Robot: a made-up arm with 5 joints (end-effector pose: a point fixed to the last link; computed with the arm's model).
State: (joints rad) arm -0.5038 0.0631 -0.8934 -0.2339 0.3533
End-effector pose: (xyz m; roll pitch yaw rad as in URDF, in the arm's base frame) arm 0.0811 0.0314 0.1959 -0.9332 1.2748 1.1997
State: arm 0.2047 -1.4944 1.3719 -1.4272 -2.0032
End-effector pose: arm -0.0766 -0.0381 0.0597 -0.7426 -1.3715 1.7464
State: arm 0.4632 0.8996 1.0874 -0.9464 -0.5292
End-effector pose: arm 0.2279 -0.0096 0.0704 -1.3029 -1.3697 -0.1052
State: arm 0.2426 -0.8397 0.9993 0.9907 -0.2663
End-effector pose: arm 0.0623 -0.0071 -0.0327 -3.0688 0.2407 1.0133
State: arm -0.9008 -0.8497 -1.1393 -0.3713 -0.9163
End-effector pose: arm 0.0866 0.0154 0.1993 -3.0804 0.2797 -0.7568
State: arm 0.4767 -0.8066 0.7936 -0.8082 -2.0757
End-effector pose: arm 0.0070 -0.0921 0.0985 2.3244 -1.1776 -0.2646
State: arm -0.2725 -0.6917 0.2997 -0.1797 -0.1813
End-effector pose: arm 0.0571 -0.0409 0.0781 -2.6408 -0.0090 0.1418
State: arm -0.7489 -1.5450 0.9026 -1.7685 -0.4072
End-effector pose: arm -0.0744 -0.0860 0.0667 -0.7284 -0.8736 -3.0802
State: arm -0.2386 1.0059 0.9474 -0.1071 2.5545
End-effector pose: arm 0.1059 -0.1046 0.0499 -0.0651 0.3218 3.0485
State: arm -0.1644 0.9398 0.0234 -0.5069 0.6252
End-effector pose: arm 0.1001 -0.0583 0.1106 -1.3529 0.5931 1.7314
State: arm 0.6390 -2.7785 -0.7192 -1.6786 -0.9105
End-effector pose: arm 0.0406 0.0403 0.2945 2.4430 -0.0455 2.5700
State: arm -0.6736 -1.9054 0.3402 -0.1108 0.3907
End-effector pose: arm 0.0684 0.0052 0.0183 -2.3408 -0.3100 -0.8688
